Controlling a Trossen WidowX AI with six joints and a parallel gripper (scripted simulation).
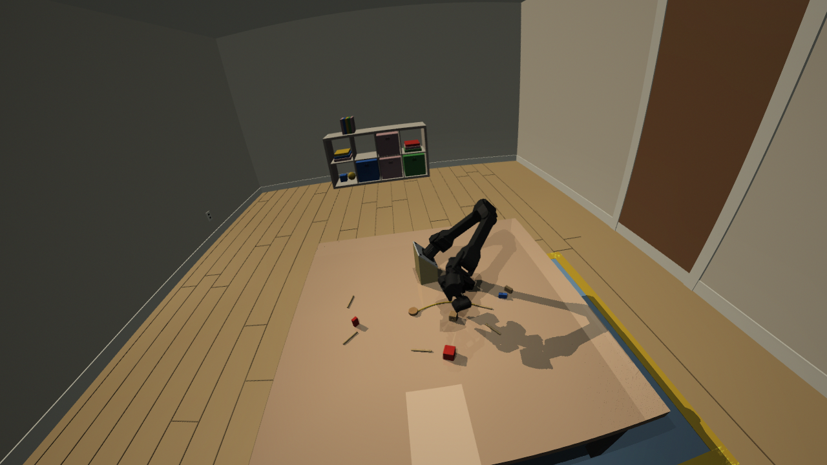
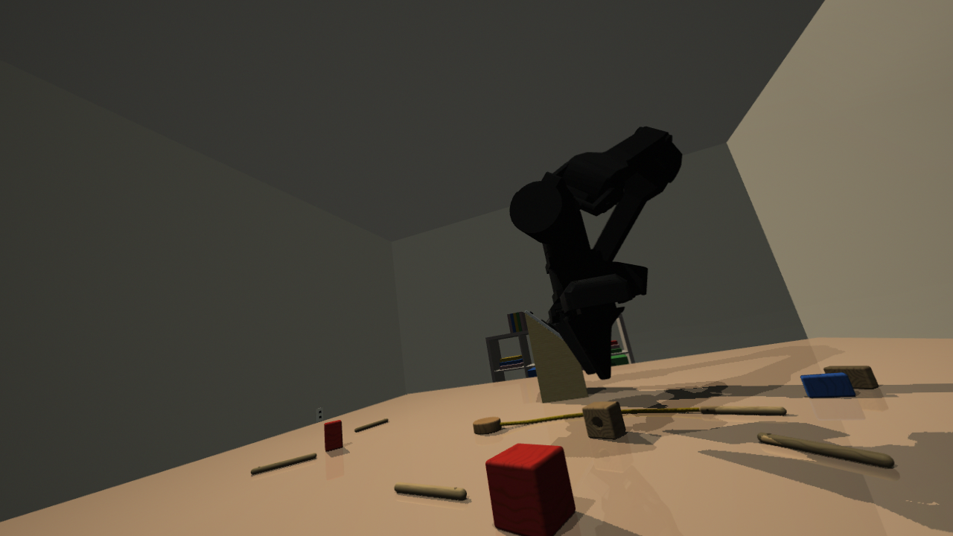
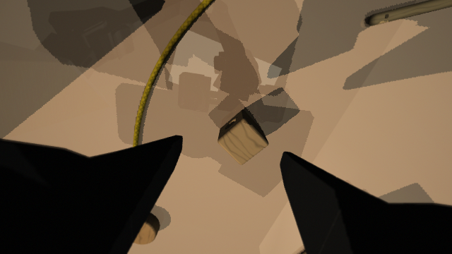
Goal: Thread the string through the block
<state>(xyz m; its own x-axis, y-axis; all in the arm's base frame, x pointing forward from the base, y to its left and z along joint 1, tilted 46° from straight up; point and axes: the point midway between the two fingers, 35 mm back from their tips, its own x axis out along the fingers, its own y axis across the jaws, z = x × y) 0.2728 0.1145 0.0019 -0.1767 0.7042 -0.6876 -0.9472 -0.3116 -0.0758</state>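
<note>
The wooden block lies 1 cm ahead of my gripper tip and 4 cm below it. Round my gripper tip: thin wooden stick 4 cm behind, 12 cm to the left, 6 cm below; big red cube 19 cm ahead, 4 cm to the right, 4 cm below; round wooden button 4 cm behind, 17 cm to the right, 5 cm below.
</note>
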